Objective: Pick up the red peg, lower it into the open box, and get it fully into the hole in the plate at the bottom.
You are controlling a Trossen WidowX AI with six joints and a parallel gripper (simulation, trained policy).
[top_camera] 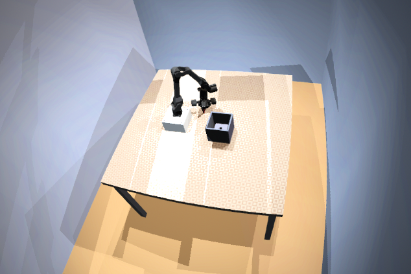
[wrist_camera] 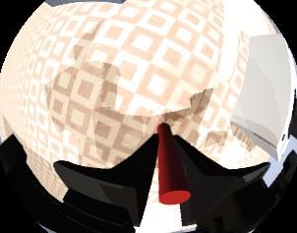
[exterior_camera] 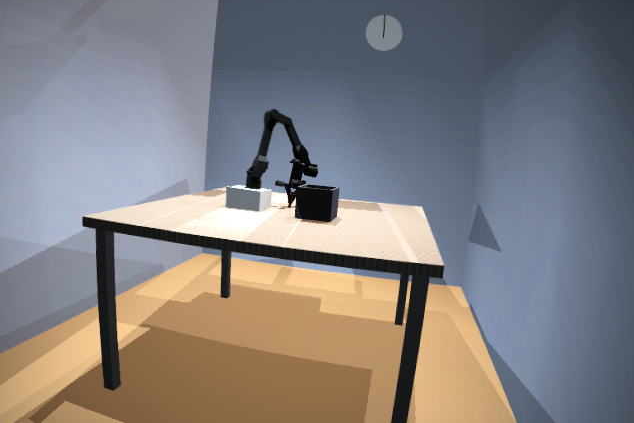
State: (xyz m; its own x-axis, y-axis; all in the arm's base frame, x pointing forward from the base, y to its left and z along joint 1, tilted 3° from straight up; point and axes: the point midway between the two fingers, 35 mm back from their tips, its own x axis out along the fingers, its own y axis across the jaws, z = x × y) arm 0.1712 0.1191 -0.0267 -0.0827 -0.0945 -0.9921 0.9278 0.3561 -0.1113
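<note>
Right now the pale plate is 200 mm to the right of my gripper tip, 170 mm ahead of it and 20 mm above it. From my gripper tip the other things lie so: red peg (20 mm above).
</note>
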